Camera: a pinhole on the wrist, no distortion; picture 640 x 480 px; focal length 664.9 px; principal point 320.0 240.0 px. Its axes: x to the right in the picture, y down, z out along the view. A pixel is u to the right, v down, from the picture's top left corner.
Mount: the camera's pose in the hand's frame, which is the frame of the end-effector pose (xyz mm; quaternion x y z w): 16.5 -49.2 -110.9 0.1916 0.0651 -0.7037 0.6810
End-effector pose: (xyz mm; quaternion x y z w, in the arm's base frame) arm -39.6 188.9 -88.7 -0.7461 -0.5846 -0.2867 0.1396
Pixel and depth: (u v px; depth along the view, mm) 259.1 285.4 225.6
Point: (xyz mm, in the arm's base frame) -118.1 270.0 -192.8
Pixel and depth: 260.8 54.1 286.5
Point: -133.4 212.4 -289.2
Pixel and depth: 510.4 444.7 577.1
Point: -321.6 585.7 -400.9
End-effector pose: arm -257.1 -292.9 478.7 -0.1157 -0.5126 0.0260 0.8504
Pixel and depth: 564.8 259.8 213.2
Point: -330.0 -478.1 535.2
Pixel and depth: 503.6 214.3 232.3
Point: -355.9 -470.3 526.4
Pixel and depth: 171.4 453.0 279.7
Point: -399.7 -345.4 628.8
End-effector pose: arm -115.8 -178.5 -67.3 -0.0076 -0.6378 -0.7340 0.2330
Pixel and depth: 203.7 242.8 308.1
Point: -174.5 22.5 -143.8
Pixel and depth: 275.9 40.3 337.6
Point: -91.0 58.9 -207.9
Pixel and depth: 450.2 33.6 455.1
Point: -105.0 147.6 -348.5
